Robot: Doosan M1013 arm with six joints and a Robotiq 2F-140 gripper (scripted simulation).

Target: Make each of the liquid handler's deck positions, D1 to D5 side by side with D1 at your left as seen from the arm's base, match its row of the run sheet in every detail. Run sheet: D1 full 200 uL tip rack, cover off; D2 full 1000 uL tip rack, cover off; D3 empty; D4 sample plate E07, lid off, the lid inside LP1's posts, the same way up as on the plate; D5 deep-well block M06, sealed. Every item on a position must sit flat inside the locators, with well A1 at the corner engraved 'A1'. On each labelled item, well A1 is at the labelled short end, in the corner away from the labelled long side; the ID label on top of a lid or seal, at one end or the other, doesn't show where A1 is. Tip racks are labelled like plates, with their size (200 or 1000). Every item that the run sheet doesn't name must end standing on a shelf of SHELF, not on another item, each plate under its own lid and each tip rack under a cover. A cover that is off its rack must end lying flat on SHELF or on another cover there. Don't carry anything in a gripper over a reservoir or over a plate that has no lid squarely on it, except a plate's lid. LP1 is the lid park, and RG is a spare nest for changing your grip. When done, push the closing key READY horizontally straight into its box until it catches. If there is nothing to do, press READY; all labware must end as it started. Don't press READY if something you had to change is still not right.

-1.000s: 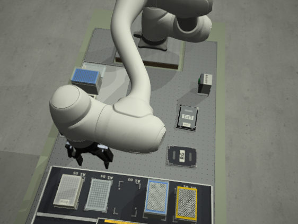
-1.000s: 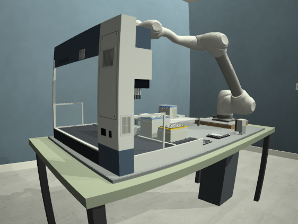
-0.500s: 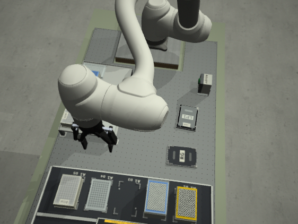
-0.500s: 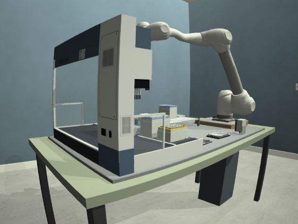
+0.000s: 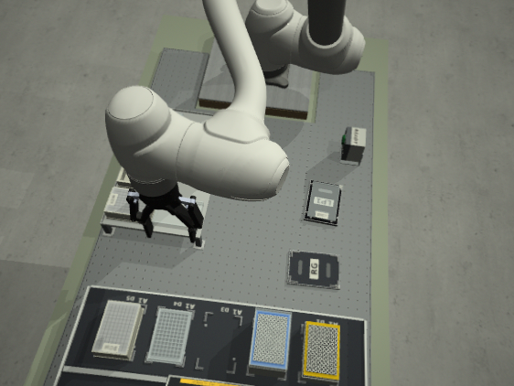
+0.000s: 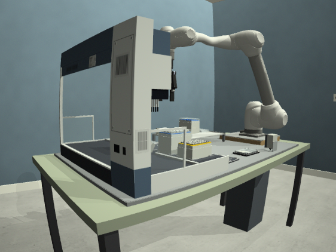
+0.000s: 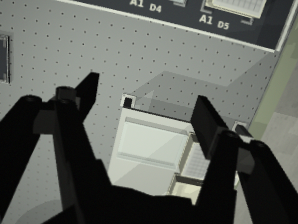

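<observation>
My gripper is now 18 cm short of the deep-well block M06, 11 cm to the left of it and 23 cm above it. From my hand the other things lie so: blue-rimmed tip rack (15 cm ahead, 25 cm to the left, 19 cm below); then beige trough (28 cm behind, 19 cm to the right, 24 cm below); then clear sample plate (17 cm ahead, 1 cm to the left, 25 cm below).
</observation>
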